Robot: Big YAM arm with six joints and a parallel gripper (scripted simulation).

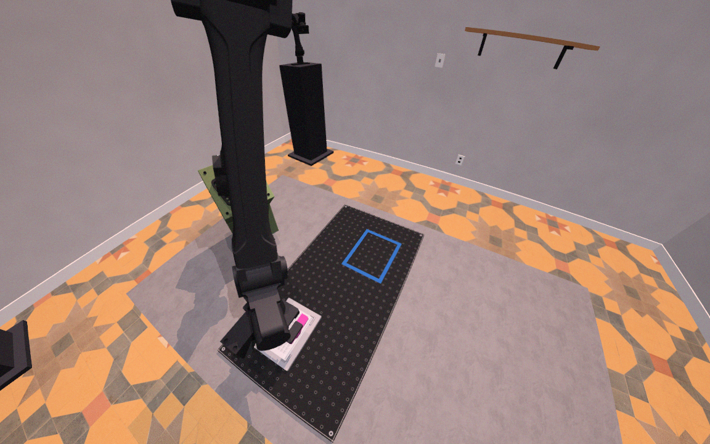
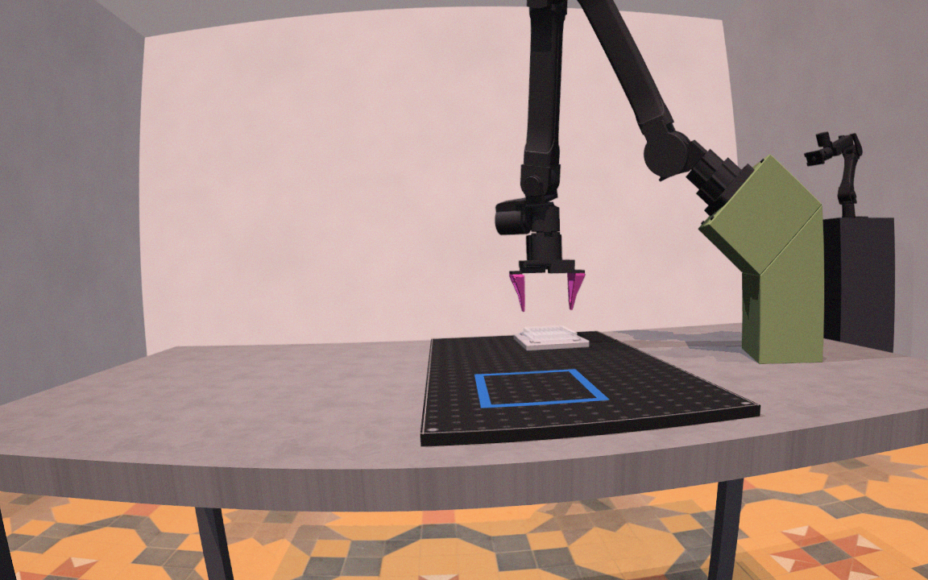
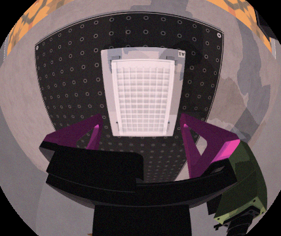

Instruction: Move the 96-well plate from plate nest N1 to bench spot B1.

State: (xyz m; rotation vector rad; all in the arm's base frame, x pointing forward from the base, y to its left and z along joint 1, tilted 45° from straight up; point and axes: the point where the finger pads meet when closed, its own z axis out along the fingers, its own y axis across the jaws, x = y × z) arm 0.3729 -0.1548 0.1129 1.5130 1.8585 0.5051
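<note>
The white 96-well plate lies 60 mm below my hand. Also, from my hand: grey plate nest N1: 70 mm below.
</note>
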